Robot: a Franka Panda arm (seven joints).
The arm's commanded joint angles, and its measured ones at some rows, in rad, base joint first. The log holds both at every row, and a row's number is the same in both.
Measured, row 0:
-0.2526 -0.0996 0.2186 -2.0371 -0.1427 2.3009 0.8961
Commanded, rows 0 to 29:
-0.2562 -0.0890 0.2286 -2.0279 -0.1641 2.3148 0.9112
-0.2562 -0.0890 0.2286 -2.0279 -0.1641 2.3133 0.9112
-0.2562 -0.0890 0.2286 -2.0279 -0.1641 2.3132 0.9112
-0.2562 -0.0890 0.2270 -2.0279 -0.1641 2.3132 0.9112
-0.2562 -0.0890 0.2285 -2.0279 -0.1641 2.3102 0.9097
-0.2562 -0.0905 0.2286 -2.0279 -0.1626 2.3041 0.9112
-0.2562 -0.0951 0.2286 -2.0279 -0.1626 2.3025 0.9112
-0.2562 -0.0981 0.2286 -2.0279 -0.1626 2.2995 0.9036
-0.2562 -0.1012 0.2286 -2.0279 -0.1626 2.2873 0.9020
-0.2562 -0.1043 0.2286 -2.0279 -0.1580 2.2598 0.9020
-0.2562 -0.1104 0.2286 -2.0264 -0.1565 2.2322 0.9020
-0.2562 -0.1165 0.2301 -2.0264 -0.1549 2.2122 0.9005
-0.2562 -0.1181 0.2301 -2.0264 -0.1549 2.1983 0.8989
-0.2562 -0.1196 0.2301 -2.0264 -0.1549 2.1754 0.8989
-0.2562 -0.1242 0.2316 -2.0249 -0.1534 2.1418 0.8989
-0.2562 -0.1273 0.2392 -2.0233 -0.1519 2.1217 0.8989
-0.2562 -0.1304 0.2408 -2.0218 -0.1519 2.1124 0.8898
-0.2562 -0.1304 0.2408 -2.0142 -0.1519 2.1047 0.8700
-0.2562 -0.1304 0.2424 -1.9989 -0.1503 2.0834 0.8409
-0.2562 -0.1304 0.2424 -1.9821 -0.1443 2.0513 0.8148
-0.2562 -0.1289 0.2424 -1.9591 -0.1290 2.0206 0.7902
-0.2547 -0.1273 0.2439 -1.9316 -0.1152 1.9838 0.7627
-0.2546 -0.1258 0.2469 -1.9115 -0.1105 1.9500 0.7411
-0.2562 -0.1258 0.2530 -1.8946 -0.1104 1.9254 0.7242
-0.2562 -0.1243 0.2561 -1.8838 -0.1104 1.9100 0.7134
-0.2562 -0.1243 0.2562 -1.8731 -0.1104 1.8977 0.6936
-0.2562 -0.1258 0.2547 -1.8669 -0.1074 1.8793 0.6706
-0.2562 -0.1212 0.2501 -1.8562 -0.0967 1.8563 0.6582
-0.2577 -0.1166 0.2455 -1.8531 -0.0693 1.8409 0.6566
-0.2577 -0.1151 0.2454 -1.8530 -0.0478 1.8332 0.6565
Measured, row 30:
-0.2501 -0.1288 0.2445 -1.8806 -0.1020 1.8854 0.6873
